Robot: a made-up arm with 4 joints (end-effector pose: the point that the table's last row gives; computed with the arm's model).
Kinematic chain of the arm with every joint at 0, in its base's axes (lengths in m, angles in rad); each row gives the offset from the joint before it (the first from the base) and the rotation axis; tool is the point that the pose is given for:
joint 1: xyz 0 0 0.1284 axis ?
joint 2: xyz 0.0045 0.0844 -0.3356 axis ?
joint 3: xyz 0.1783 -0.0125 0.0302 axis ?
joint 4: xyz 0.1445 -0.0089 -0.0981 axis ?
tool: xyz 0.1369 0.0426 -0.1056
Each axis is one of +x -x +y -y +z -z.
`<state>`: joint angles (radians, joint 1 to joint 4).
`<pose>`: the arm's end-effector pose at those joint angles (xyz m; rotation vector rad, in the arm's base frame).
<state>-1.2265 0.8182 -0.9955 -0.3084</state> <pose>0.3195 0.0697 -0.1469 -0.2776 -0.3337 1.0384</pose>
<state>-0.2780 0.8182 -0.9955 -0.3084</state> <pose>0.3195 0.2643 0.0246 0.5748 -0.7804 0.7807</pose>
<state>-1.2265 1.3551 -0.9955 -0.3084</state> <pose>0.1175 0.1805 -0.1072 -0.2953 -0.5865 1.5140</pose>
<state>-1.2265 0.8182 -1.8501 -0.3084</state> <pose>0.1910 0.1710 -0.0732 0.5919 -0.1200 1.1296</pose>
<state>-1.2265 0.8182 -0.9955 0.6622</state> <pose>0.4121 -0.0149 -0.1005 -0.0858 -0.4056 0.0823</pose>
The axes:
joint 1: +x
joint 2: -y
joint 3: -x
joint 4: -z

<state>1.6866 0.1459 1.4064 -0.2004</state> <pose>0.4573 0.3437 0.0484 0.2777 -0.0315 0.0528</pose>
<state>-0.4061 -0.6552 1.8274 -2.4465</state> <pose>0.1782 -0.2924 -0.2052 0.1836 -2.6797 -1.4017</pose>
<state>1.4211 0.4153 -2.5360 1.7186</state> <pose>0.2748 0.1395 0.4225 -2.0422 -1.6078 -1.0369</pose>
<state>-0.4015 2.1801 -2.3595 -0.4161</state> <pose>-0.4347 0.0969 -0.0396 1.0241 -0.7311 2.7193</pose>
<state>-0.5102 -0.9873 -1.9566 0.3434</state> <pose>0.3389 -0.0965 -0.5891 1.2827 0.5955 -1.2966</pose>
